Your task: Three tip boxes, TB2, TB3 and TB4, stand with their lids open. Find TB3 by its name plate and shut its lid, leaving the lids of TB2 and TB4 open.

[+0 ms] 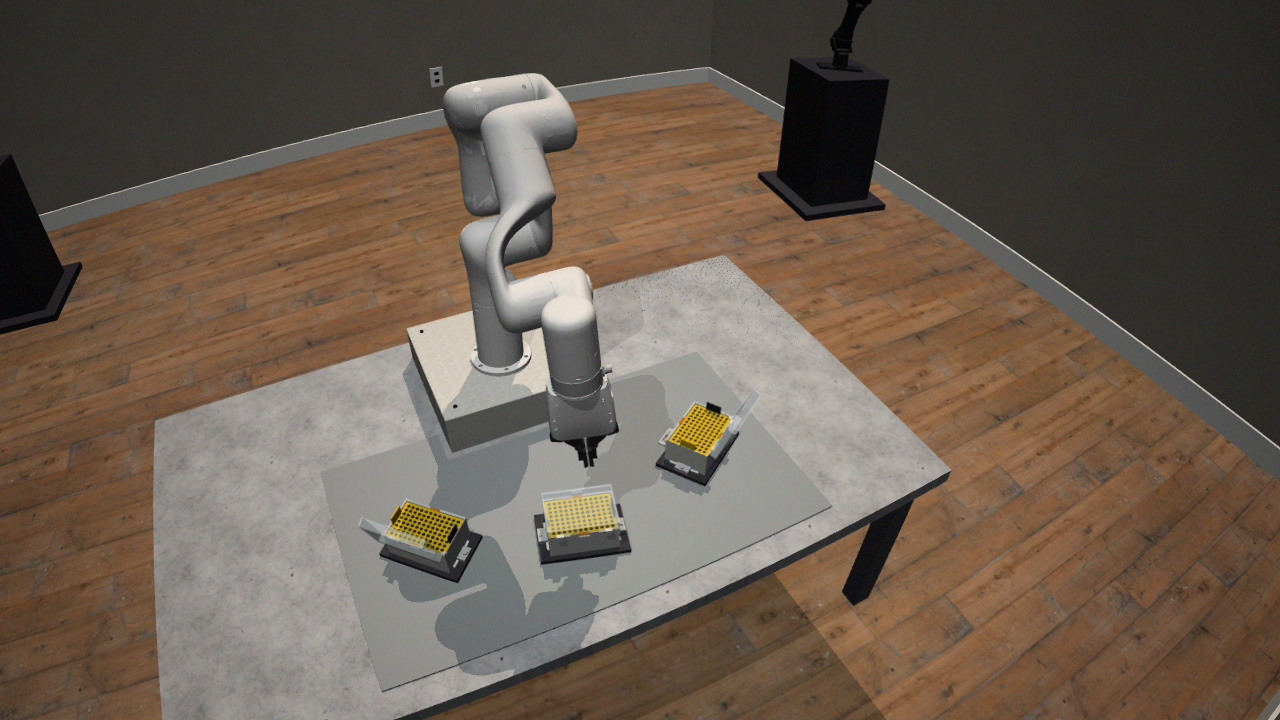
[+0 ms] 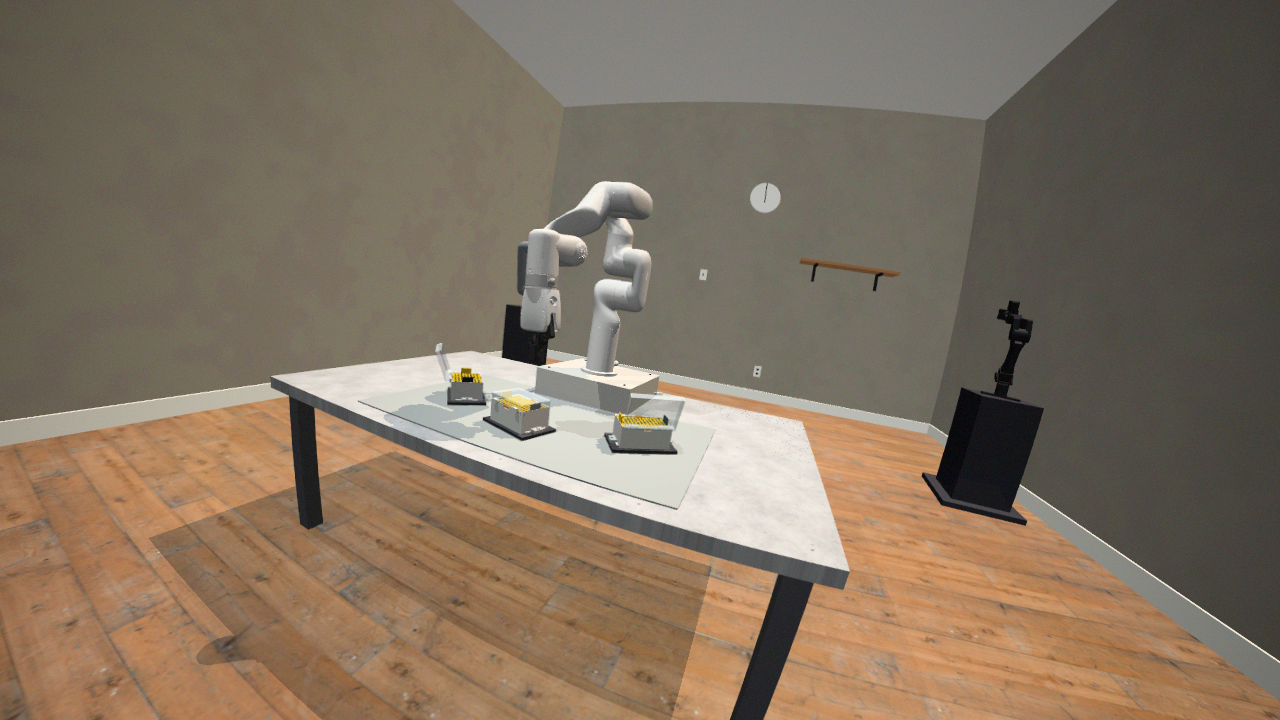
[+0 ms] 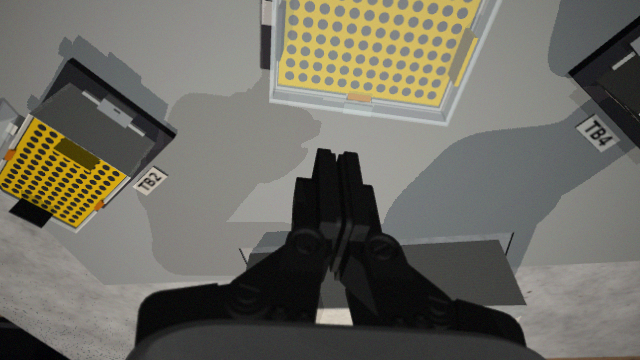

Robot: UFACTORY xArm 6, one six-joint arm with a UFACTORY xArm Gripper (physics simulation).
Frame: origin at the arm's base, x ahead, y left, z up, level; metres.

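Where they show: gripper, fingertip midpoint: [image 1: 588,460] [image 2: 536,361] [image 3: 330,176]; arm's base at its link origin: [image 1: 501,356] [image 2: 598,372].
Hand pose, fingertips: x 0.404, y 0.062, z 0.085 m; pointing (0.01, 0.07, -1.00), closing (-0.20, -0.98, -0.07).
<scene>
Things, the pixels of their centre, and the offset from my fingertips. "spot": a spot on its surface instead. Level surfaces: height alone.
- middle tip box at the middle of its body: [image 3: 365,47] [image 1: 579,516] [image 2: 523,410] dz -0.127, dx +0.007, dy -0.022 m
- TB2 at the middle of its body: [image 3: 53,185] [image 1: 700,426] [image 2: 643,419] dz -0.102, dx -0.101, dy +0.251 m
- readable name plate at a spot on its surface: [image 3: 150,180] spot: dz -0.164, dx -0.150, dy +0.206 m
- TB4 at the middle of its body: [image 1: 430,530] [image 2: 470,386] dz -0.133, dx -0.044, dy -0.278 m
- readable plate at a spot on its surface: [image 3: 598,133] spot: dz -0.164, dx -0.087, dy -0.244 m
- grey mat at its surface level: dz -0.166 m
- table at its surface level: dz -0.169 m
The middle tip box [image 1: 581,544] [image 2: 523,422] [image 3: 370,45] is TB3 by elimination; its own plate is unreadable. Its clear lid [image 1: 581,491] [image 3: 358,107] lies over the yellow rack; I cannot tell whether it is fully seated. TB2 [image 1: 700,429] [image 2: 640,437] [image 3: 65,175], with a readable name plate [image 3: 150,180], has its lid [image 1: 745,413] raised. TB4 [image 1: 425,525] [image 2: 466,391] [image 3: 622,85], with a readable plate [image 3: 598,133], has its lid [image 1: 374,530] [image 2: 441,360] raised. My gripper [image 1: 588,463] [image 3: 330,176] is shut and empty, above the mat on the robot's side of the middle box.
The grey mat [image 1: 716,528] [image 2: 626,479] lies under the three boxes on the table [image 1: 232,501] [image 2: 760,483]. The robot's base block [image 1: 501,420] [image 2: 572,385] stands behind the mat. TB2 and TB4 flank the middle box.
</scene>
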